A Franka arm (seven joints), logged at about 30 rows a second.
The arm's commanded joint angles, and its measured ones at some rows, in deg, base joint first. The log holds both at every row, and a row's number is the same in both.
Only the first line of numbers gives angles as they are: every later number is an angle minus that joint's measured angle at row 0.
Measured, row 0:
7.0 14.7 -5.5 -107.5 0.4 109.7 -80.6
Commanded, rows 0 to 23:
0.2 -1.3 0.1 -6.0 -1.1 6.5 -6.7
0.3 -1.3 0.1 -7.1 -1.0 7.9 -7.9
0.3 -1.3 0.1 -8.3 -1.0 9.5 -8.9
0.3 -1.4 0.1 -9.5 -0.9 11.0 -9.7
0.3 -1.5 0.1 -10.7 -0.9 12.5 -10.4
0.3 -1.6 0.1 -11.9 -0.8 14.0 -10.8
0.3 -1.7 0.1 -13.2 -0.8 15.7 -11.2
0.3 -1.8 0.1 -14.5 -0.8 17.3 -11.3
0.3 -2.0 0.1 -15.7 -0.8 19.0 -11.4
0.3 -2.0 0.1 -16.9 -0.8 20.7 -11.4
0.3 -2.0 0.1 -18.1 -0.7 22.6 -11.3
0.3 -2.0 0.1 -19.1 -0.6 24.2 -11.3
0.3 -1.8 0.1 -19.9 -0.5 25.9 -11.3
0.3 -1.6 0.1 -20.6 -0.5 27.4 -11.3
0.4 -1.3 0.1 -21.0 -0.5 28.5 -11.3
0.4 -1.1 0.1 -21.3 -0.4 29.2 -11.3
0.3 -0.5 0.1 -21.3 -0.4 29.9 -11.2
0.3 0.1 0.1 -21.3 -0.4 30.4 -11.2
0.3 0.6 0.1 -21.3 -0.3 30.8 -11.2
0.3 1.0 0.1 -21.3 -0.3 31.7 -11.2
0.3 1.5 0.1 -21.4 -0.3 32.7 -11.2
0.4 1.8 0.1 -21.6 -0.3 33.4 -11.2
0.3 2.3 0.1 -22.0 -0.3 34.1 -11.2
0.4 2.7 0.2 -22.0 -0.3 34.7 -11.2
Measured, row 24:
0.3 0.9 0.1 -21.5 0.0 31.3 -10.8
